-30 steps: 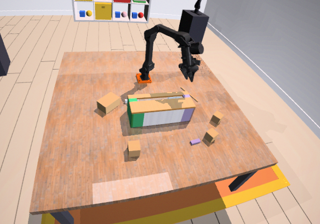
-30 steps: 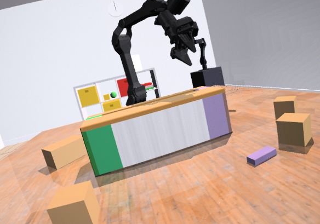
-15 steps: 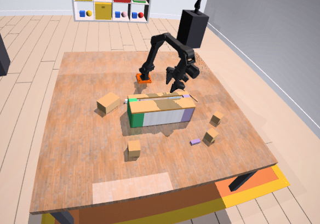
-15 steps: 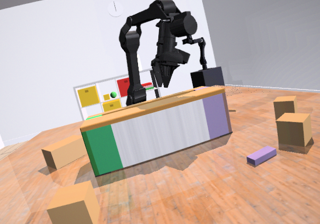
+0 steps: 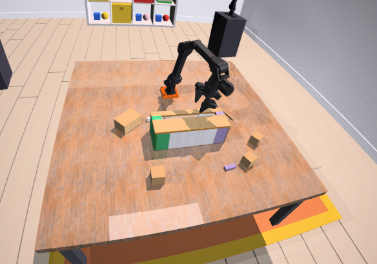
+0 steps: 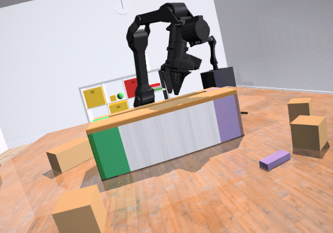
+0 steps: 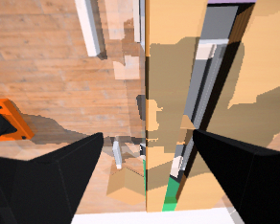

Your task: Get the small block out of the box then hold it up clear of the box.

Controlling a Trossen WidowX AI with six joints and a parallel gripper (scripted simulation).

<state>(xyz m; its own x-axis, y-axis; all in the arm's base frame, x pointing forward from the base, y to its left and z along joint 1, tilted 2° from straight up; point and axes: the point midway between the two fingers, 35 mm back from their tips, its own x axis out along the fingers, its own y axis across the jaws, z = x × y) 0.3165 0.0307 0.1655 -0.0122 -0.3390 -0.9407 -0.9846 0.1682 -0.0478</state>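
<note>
The long box is 2 cm ahead of my gripper tip, 6 cm to the right of it and 8 cm below it. Also, from my gripper tip: tan box 11 cm behind, 34 cm to the right, 11 cm below; flat purple block 31 cm ahead, 5 cm to the left, 13 cm below.
</note>
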